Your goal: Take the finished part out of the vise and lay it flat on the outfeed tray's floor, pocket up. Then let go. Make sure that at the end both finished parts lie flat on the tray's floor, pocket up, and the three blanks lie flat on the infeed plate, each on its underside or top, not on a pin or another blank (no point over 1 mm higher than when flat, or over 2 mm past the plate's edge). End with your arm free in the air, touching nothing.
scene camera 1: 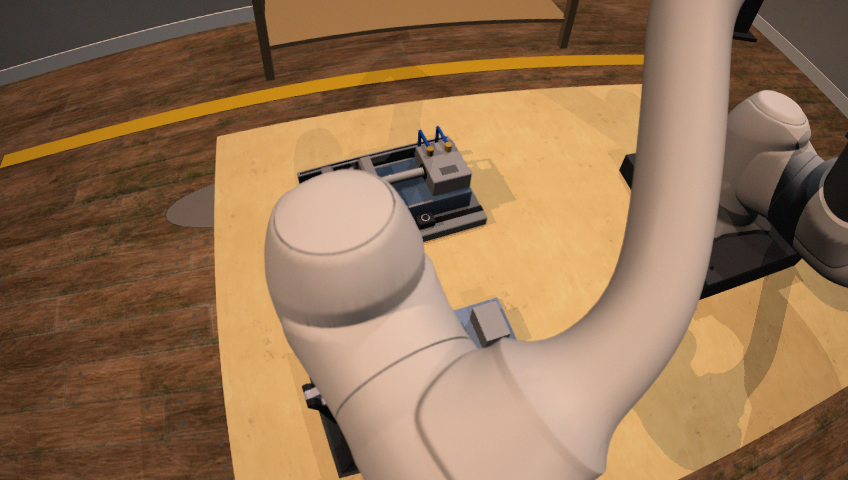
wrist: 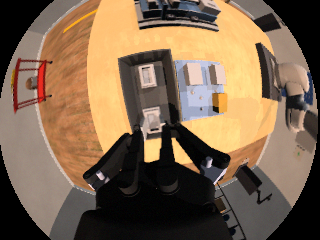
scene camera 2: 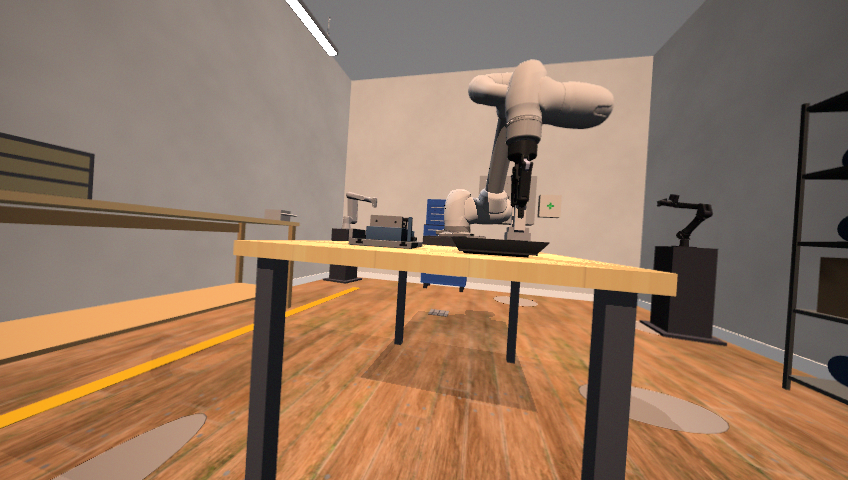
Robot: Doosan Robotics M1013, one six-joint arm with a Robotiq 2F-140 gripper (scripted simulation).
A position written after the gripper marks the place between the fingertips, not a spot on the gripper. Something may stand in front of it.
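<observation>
A blue-grey fixture plate [wrist: 190, 104] is part of the scene, and so is the robot's gripper, visible at [wrist: 153, 121] for the gripper [scene camera 2: 517, 230] itself.
</observation>
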